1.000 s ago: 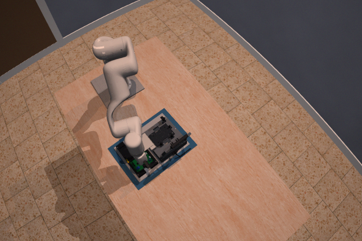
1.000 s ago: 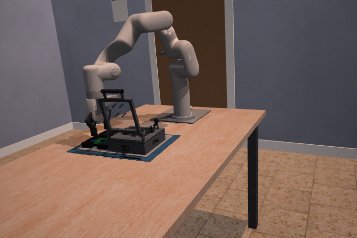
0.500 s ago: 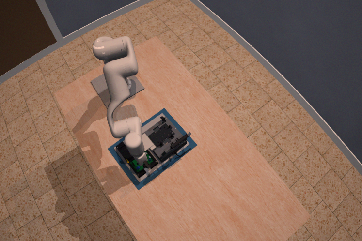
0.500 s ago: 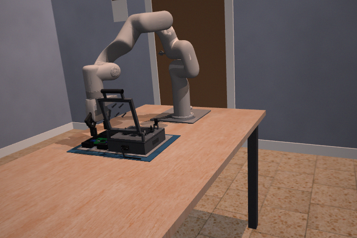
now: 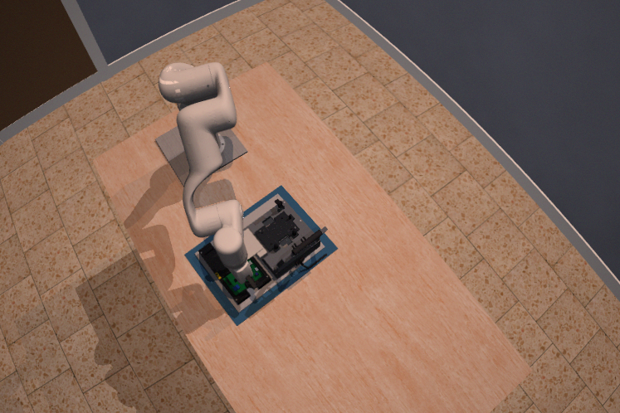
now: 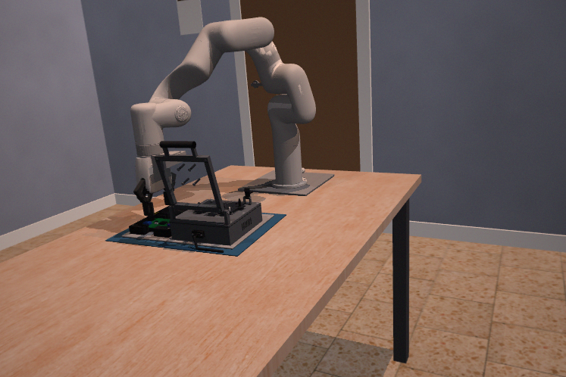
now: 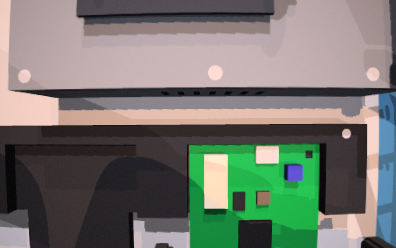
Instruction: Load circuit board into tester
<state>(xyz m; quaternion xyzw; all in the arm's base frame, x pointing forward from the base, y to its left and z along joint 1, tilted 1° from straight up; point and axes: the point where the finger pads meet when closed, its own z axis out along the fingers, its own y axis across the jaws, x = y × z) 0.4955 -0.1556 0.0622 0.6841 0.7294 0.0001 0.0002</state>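
My gripper is now 5 cm above the green circuit board. From my hand the other things lie so: tester lid 17 cm to the left, 12 cm above, 7 cm ahead.
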